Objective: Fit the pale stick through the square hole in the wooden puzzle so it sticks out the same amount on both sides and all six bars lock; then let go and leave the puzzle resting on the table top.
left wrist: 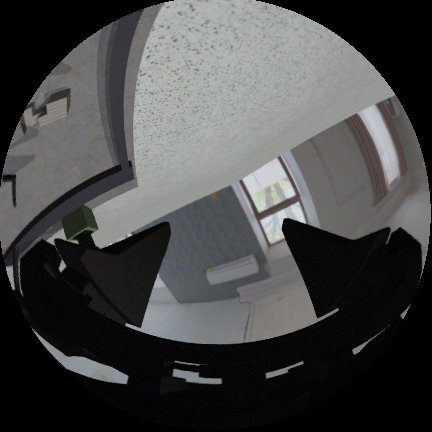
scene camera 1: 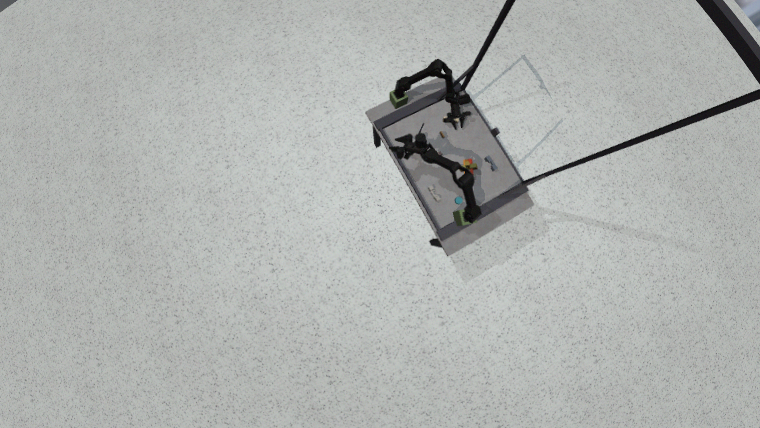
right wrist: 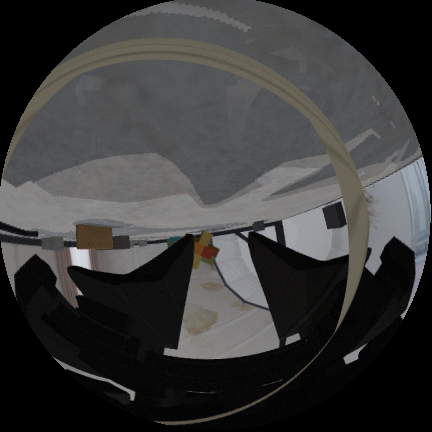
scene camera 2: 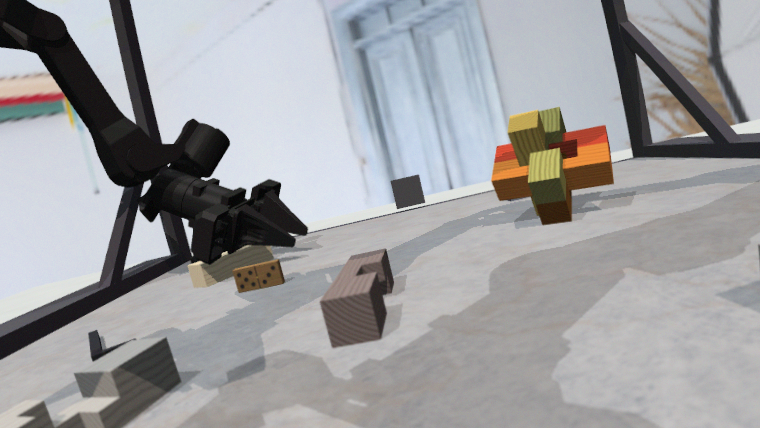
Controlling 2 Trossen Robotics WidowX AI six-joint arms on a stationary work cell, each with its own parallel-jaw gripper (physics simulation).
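Frame: origin at the left arm's base, x left, y back, z up, level; centimetres.
Where they show: left gripper, fingertip midpoint: [left wrist: 227, 225] [scene camera 1: 391, 143]; right gripper, fingertip midpoint: [scene camera 1: 458, 128] [scene camera 2: 301, 237]; left arm's base, link origin: [scene camera 1: 468, 216]; right arm's base, link origin: [left wrist: 82, 234] [scene camera 1: 399, 94].
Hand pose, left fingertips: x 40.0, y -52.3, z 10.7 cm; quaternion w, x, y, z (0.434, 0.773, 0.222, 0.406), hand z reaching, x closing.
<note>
Things, the pixels of their top centre, and the offset from my left fingertips.
- pale stick, top centre: [scene camera 2: 230, 251] dx -50.2, dy -20.2, dz -19.6 cm
- domino, top centre: [scene camera 2: 255, 264] dx -40.8, dy -9.8, dz -20.0 cm
- brown notched bar, top centre: [scene camera 2: 358, 270] dx -30.8, dy +5.5, dz -19.6 cm
- grey notched block, top centre: [scene camera 2: 68, 385] dx -15.9, dy -3.9, dz -19.6 cm
- teal disc, top centre: [scene camera 1: 459, 200] dx -40.7, dy +40.2, dz -20.5 cm
- blue-grey piece, top centre: [scene camera 1: 491, 162] dx -71.1, dy +18.2, dz -19.6 cm
The puzzle [scene camera 1: 468, 162] [scene camera 2: 585, 165] [right wrist: 206, 250], of red, orange and yellow-green bars, stands on the table top, apart from both grippers. The pale stick [scene camera 2: 228, 265] lies on the table under my right gripper. In the right wrist view the stick [right wrist: 162, 50] shows as a thin band around the fingers, very close to the camera. My right gripper [scene camera 1: 459, 128] [scene camera 2: 300, 237] [right wrist: 220, 238] is partly open, with no object between its fingertips. My left gripper [scene camera 1: 393, 144] [left wrist: 227, 225] is wide open and empty, near the table's left edge. The square hole cannot be made out clearly.
A domino [scene camera 2: 259, 275] [right wrist: 94, 236] stands beside the pale stick. A brown notched bar [scene camera 2: 353, 297] lies between it and the puzzle. A grey notched block [scene camera 2: 138, 372] is at the lower left. A teal disc [scene camera 1: 458, 200] and a blue-grey piece [scene camera 1: 490, 162] are on the table.
</note>
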